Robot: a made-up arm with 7 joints.
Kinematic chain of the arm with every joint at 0, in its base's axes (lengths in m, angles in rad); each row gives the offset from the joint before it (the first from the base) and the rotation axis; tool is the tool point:
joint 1: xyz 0 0 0.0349 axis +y
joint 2: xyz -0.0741 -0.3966 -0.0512 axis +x
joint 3: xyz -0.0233 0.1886 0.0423 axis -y
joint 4: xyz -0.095 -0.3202 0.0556 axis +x
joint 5: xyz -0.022 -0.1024 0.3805 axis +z
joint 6: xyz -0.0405 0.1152 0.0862 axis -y
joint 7: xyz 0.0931 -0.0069 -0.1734 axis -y
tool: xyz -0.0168 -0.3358 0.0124
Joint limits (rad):
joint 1: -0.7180..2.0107
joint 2: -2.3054..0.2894
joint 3: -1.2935..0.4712
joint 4: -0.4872..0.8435
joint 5: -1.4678..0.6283
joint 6: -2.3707..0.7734
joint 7: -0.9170..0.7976
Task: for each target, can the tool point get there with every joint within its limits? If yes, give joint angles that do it. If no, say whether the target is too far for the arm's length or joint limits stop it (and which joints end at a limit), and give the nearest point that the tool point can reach.
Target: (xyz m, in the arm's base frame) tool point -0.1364 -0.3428 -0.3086
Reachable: no: joint limits stop it (at a limit: joint 1, joint 3, joint 4, joint 5, joint 7) | nearest point -0.1163 -0.3112 -0.3681 | short by 0.070 m
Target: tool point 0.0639 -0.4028 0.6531
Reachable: yes | joints 0.4320 -0.8263 -0.0549 -0.0507 0.4513 -0.8978 -0.0157
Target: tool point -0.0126 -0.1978 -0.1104
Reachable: no: joint limits stop it (at a limit: joint 4, joint 5, joint 7) | nearest point -0.0268 -0.0999 -0.2742 | short by 0.191 m
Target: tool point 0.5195 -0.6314 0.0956
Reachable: yes | joints 1.1706 -0.2349 -0.7316 -0.3137 -0.3802 0.4242 0.3200
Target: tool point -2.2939 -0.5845 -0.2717
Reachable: no: too far | nearest point -0.8723 -0.4770 -0.0394 | short by 1.444 m
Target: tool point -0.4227 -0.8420 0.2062
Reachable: yes | joints -0.1400 -0.4392 0.2906 0.7125 -0.7546 -0.2826 -0.2327
